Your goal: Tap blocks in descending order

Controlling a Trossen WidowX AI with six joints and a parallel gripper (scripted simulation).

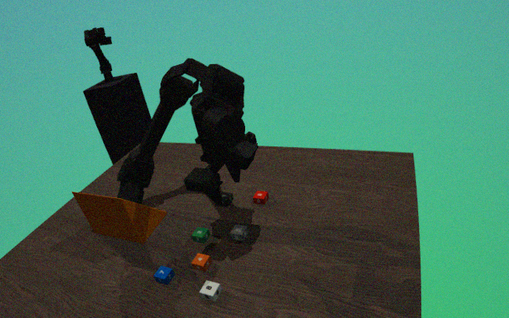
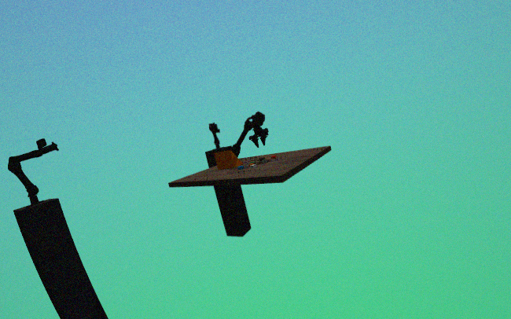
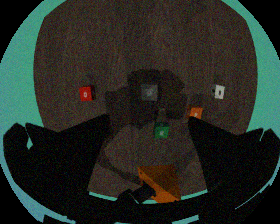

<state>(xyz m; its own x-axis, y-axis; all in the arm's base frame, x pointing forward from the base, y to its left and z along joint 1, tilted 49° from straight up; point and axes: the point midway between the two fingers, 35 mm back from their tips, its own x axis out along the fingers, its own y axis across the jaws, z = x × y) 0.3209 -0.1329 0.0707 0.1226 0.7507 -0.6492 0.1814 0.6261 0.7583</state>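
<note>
My gripper tip is 1 cm past the white block, 18 cm to the left of it and 12 cm above it. The rest, counted from my gripper tip: green block 9 cm behind, 2 cm to the right, 12 cm below; then grey block 12 cm below; then orange block 6 cm behind, 10 cm to the right, 12 cm below.
</note>
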